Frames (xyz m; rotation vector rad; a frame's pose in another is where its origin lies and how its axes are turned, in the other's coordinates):
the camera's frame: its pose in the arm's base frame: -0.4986 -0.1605 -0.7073 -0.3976 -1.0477 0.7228
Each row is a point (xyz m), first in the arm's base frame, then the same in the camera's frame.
Working: the arm's base frame: its pose in the camera's frame: 0.7171 -0.4952 -0.1229 0.3976 1.0477 -0.7228

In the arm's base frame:
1: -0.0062 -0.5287 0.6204
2: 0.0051 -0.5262 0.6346
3: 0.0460 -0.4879 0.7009
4: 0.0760 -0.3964 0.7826
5: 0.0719 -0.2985 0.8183
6: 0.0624 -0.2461 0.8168
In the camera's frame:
1: 0.7391 -1.2489 0.1868
2: 0.7533 -1.2598 0.1832
3: 0.8352 -1.2877 0.1761
4: 0.9612 -1.2837 0.1837
5: 1.0519 -1.2350 0.2003
6: 1.0851 -1.1938 0.2061

